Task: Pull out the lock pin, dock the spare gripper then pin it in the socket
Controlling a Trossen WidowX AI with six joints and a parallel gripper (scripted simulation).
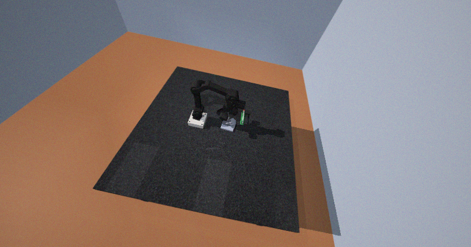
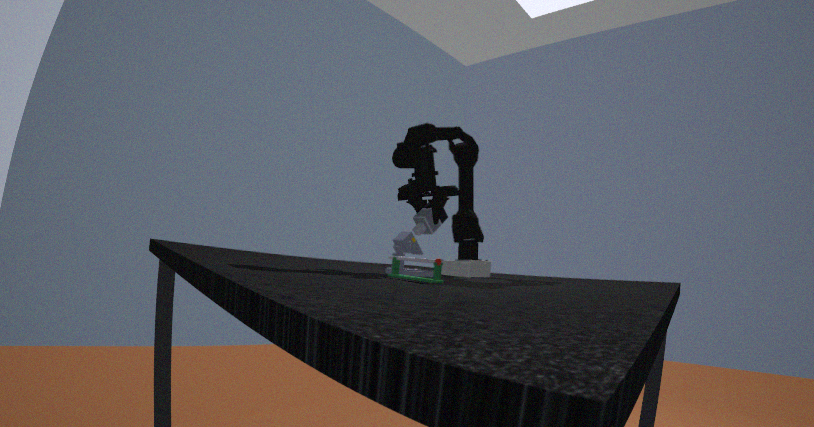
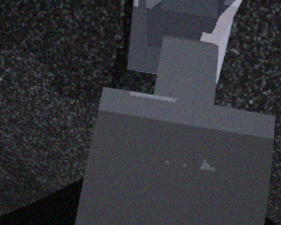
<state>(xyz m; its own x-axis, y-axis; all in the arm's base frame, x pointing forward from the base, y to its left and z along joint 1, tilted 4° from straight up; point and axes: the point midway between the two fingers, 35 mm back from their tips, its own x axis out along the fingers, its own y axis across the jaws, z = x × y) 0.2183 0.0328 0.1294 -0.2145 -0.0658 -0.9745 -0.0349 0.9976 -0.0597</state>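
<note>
My gripper tip is 160 mm short of the green cradle, 130 mm to the right of it and 120 mm above it. The rest, counted from my gripper tip: spare gripper 10 mm ahead, 10 mm above; then grey mount 90 mm below, 80 mm ahead.
</note>
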